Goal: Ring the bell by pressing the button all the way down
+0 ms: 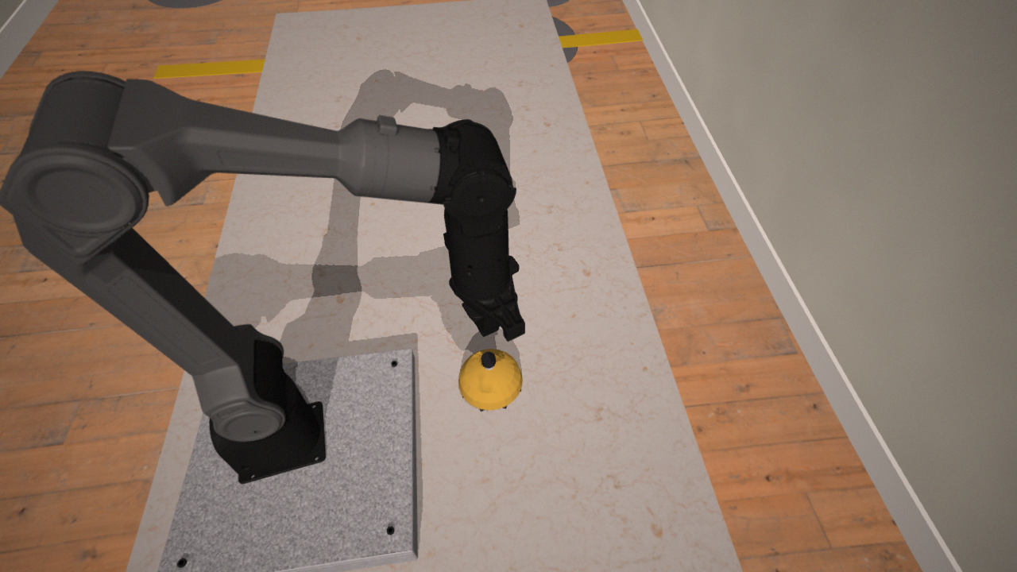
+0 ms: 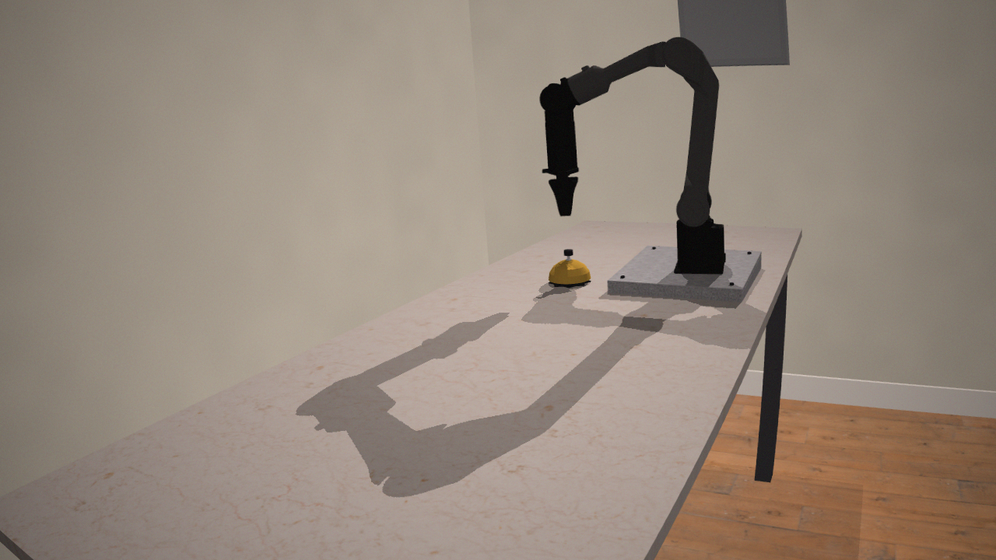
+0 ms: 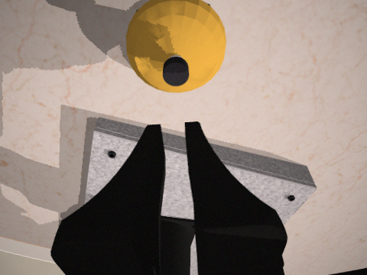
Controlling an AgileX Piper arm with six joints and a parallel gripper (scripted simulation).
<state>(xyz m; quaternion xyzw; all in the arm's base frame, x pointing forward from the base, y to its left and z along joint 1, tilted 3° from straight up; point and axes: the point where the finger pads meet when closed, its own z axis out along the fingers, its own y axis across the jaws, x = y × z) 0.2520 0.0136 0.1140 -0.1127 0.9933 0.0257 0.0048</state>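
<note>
Now: the small black button 9 cm below my hand. From my hand the other things lie so: yellow dome bell 10 cm below.
</note>
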